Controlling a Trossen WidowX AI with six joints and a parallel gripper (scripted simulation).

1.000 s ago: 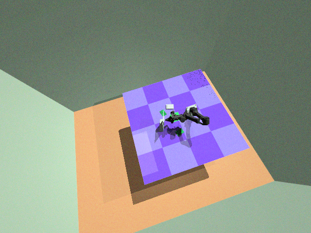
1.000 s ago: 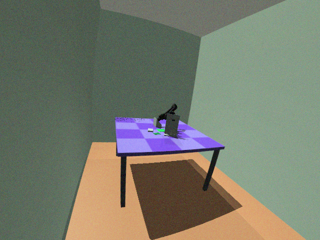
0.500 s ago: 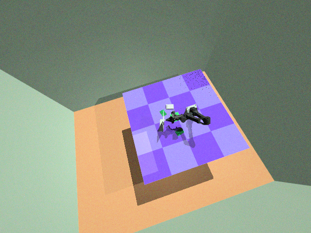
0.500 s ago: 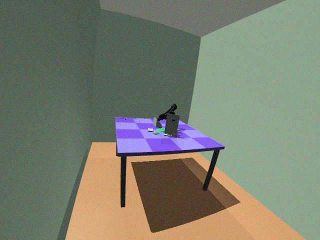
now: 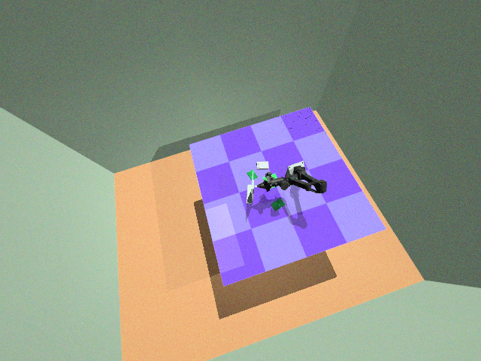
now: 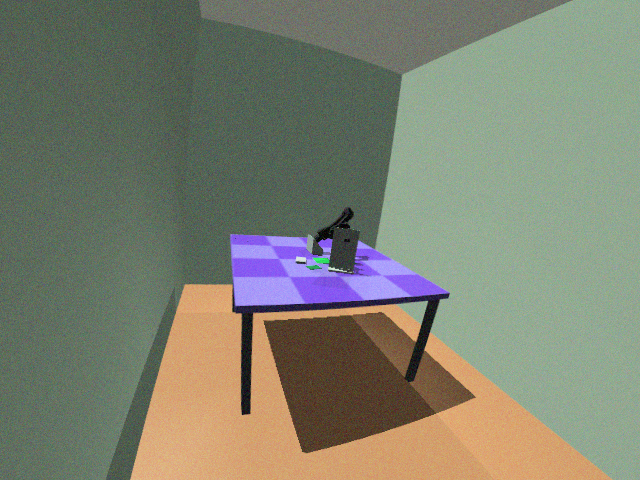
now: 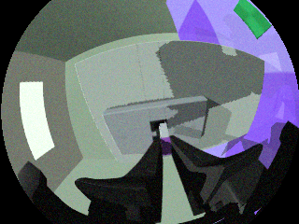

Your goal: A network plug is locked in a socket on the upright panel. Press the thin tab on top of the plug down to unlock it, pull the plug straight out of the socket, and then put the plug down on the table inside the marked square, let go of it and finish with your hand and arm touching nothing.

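Right now my gripper tip is 4 cm short of the grey upright panel, 1 cm to the left of it and 8 cm above it. Round my gripper tip: network plug: right at my gripper tip.
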